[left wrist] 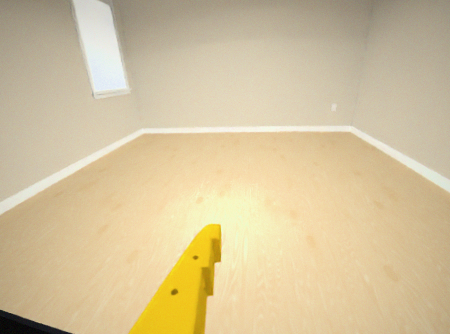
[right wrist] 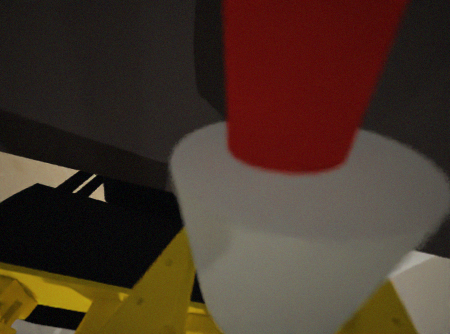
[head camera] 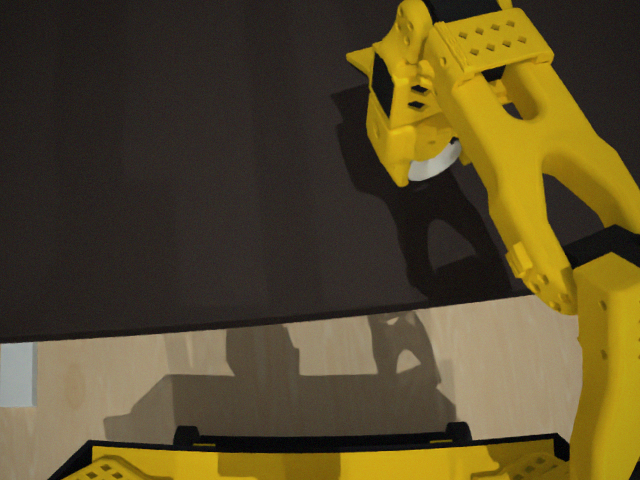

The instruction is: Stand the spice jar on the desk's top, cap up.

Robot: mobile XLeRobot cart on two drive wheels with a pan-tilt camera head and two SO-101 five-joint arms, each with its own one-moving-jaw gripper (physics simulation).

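Places are measured from the left arm's base along level axes (x ahead, y left, z up), in millimetres.
Pixels of known places: left hand, tool point: (left wrist: 220,237); right hand, tool point: (right wrist: 211,220) (head camera: 404,179).
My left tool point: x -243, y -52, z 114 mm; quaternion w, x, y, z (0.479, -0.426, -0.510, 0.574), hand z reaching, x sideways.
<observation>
Ahead of a thing's pixels: the offset from my left tool point to its middle. Level surfaces: height alone.
The spice jar has a white body {526 mm ahead, 168 mm right, 83 mm down} (head camera: 436,163) (right wrist: 310,240) and a red cap {546 mm ahead, 159 mm right, 84 mm down} (right wrist: 305,80). In the head view a curved white part of it shows below the right gripper, and its cap is hidden there. My right gripper (head camera: 432,150) (right wrist: 280,300) is shut on the jar's body, with a yellow jaw on each side in the right wrist view. It is over the dark desk top {169 mm down} (head camera: 155,155). The jar's exact tilt and whether it touches the desk cannot be told. My left gripper (left wrist: 212,242) is fully open, with one notched jaw showing, away from the jar.
The desk's front edge (head camera: 217,327) runs across the head view, with wood floor {889 mm down} (head camera: 330,351) between it and the yellow and black cart (head camera: 279,462). A pale block (head camera: 17,374) is at the left. Walls and a window (left wrist: 102,47) show in the left wrist view.
</observation>
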